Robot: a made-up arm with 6 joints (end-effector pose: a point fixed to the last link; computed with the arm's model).
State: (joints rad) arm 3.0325 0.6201 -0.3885 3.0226 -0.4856 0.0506
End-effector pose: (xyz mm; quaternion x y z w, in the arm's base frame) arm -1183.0 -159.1 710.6 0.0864 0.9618 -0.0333 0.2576
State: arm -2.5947 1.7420 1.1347 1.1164 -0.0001 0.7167
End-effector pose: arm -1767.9 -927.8 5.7 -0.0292 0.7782 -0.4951 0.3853
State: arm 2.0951 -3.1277 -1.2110 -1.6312 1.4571 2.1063
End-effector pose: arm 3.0 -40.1 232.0 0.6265 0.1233 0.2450 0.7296
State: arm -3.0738 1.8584 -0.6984 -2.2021 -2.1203 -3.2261
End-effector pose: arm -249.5 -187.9 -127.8 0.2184 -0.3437 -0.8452 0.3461
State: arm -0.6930 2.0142 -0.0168 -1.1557 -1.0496 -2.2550
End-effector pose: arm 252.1 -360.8 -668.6 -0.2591 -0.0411 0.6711 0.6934
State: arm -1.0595 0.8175 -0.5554 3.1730 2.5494 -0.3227
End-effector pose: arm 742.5 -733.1 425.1 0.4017 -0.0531 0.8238 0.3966
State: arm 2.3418 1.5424 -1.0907 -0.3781 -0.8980 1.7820
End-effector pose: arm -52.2 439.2 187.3 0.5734 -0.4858 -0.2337 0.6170
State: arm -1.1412 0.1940 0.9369 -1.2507 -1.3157 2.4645
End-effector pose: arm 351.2 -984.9 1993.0 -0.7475 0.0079 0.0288 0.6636
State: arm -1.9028 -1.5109 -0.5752 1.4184 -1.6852 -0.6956
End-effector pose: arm 243.0 839.3 1410.9 -0.0862 0.0406 0.9855 0.1402
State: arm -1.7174 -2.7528 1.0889 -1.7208 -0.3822 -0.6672
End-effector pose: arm 229.7 1259.6 -924.4 -0.5627 0.0464 0.5160 0.6442
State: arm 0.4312 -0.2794 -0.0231 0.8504 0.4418 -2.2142
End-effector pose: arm 496.1 18.4 2018.3 0.5910 0.0218 0.4494 0.6696
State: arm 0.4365 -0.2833 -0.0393 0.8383 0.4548 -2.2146
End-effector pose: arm 498.4 19.2 2005.2 0.5948 0.0279 0.4532 0.6633
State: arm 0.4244 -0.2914 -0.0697 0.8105 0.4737 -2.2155
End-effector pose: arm 502.2 8.4 1979.7 0.6050 0.0326 0.4505 0.6557
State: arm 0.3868 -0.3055 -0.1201 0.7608 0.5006 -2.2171
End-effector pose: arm 506.0 -19.9 1935.9 0.6243 0.0335 0.4378 0.6461
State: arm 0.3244 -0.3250 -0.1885 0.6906 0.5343 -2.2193
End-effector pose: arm 505.3 -65.1 1873.9 0.6522 0.0278 0.4149 0.6338
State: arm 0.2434 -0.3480 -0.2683 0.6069 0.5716 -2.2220
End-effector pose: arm 494.2 -121.9 1798.5 0.6851 0.0130 0.3839 0.6189
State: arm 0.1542 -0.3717 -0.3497 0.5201 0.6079 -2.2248
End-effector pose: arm 470.5 -180.7 1718.6 0.7180 -0.0106 0.3487 0.6023
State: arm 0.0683 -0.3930 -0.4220 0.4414 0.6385 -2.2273
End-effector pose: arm 437.7 -232.0 1645.4 0.7457 -0.0394 0.3146 0.5860
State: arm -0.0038 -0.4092 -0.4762 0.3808 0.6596 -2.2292
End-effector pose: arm 404.7 -269.8 1589.2 0.7650 -0.0674 0.2859 0.5731
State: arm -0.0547 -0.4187 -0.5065 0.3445 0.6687 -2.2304
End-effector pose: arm 380.2 -293.2 1557.0 0.7754 -0.0885 0.2658 0.5658
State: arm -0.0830 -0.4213 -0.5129 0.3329 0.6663 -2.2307
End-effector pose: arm 368.7 -304.7 1549.4 0.7781 -0.1003 0.2547 0.5653
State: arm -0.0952 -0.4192 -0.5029 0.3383 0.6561 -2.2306
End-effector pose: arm 367.2 -308.9 1558.7 0.7761 -0.1048 0.2499 0.5695
